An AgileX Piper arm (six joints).
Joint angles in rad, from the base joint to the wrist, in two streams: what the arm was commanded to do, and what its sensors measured. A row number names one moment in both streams.
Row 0, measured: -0.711, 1.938, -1.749, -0.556, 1.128, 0.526
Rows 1 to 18, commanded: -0.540, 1.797, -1.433, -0.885, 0.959, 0.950; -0.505, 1.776, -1.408, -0.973, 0.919, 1.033; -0.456, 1.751, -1.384, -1.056, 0.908, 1.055; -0.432, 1.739, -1.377, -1.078, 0.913, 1.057; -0.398, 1.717, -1.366, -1.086, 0.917, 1.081; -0.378, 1.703, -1.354, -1.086, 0.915, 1.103; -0.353, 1.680, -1.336, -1.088, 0.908, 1.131; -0.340, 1.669, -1.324, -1.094, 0.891, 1.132; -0.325, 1.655, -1.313, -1.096, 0.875, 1.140; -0.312, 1.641, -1.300, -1.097, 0.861, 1.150; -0.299, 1.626, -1.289, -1.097, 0.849, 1.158; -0.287, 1.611, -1.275, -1.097, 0.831, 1.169; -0.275, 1.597, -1.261, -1.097, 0.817, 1.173; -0.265, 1.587, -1.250, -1.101, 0.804, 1.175; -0.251, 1.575, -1.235, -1.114, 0.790, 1.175; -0.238, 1.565, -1.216, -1.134, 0.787, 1.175; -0.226, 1.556, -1.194, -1.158, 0.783, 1.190; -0.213, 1.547, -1.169, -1.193, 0.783, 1.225
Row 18, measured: -0.257, 1.587, -1.241, -1.098, 0.811, 1.165
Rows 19 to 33, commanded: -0.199, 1.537, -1.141, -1.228, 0.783, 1.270; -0.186, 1.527, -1.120, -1.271, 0.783, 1.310; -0.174, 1.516, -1.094, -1.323, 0.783, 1.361; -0.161, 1.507, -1.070, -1.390, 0.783, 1.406; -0.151, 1.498, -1.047, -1.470, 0.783, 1.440; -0.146, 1.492, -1.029, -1.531, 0.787, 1.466; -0.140, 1.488, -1.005, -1.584, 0.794, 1.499; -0.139, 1.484, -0.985, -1.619, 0.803, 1.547; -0.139, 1.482, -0.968, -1.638, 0.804, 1.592; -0.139, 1.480, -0.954, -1.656, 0.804, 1.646; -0.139, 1.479, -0.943, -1.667, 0.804, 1.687; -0.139, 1.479, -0.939, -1.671, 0.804, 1.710; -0.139, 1.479, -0.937, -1.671, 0.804, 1.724; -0.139, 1.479, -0.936, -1.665, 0.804, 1.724; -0.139, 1.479, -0.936, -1.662, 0.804, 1.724
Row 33, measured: -0.141, 1.489, -0.948, -1.632, 0.799, 1.667
